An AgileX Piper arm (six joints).
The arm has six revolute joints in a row. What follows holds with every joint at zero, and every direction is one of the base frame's.
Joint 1 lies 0.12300 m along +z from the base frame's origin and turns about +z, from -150.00 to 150.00 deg.
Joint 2 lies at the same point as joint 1 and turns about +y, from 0.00 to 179.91 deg.
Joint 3 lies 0.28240 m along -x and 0.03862 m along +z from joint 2 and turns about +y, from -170.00 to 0.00 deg.
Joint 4 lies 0.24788 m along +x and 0.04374 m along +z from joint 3 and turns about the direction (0.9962, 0, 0.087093), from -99.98 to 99.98 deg.
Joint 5 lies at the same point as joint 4 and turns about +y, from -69.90 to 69.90 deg.
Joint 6 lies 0.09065 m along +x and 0.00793 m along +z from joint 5 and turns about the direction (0.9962, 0, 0.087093), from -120.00 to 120.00 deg.
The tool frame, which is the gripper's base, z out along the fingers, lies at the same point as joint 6; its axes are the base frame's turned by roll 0.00, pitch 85.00 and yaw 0.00 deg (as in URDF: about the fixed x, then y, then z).
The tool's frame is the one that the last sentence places.
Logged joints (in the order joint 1, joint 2, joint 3, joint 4, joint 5, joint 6), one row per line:
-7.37, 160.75, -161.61, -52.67, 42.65, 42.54
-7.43, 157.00, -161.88, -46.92, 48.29, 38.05
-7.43, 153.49, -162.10, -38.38, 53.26, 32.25
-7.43, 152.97, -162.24, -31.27, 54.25, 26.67
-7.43, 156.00, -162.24, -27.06, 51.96, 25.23
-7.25, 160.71, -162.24, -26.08, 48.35, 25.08
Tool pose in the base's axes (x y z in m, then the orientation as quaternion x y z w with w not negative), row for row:
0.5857, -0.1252, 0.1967, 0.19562, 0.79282, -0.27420, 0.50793
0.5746, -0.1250, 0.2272, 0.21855, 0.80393, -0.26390, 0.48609
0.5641, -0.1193, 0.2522, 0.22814, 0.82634, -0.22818, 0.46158
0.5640, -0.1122, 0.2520, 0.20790, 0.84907, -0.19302, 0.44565
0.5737, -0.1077, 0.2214, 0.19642, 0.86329, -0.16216, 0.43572
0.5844, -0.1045, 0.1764, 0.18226, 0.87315, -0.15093, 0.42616
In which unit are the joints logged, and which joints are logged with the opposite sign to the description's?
The joints are logged in degrees. Opposite sign: none.
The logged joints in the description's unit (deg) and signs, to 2 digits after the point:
-7.37, 160.75, -161.61, -52.67, 42.65, 42.54
-7.43, 157.00, -161.88, -46.92, 48.29, 38.05
-7.43, 153.49, -162.10, -38.38, 53.26, 32.25
-7.43, 152.97, -162.24, -31.27, 54.25, 26.67
-7.43, 156.00, -162.24, -27.06, 51.96, 25.23
-7.25, 160.71, -162.24, -26.08, 48.35, 25.08

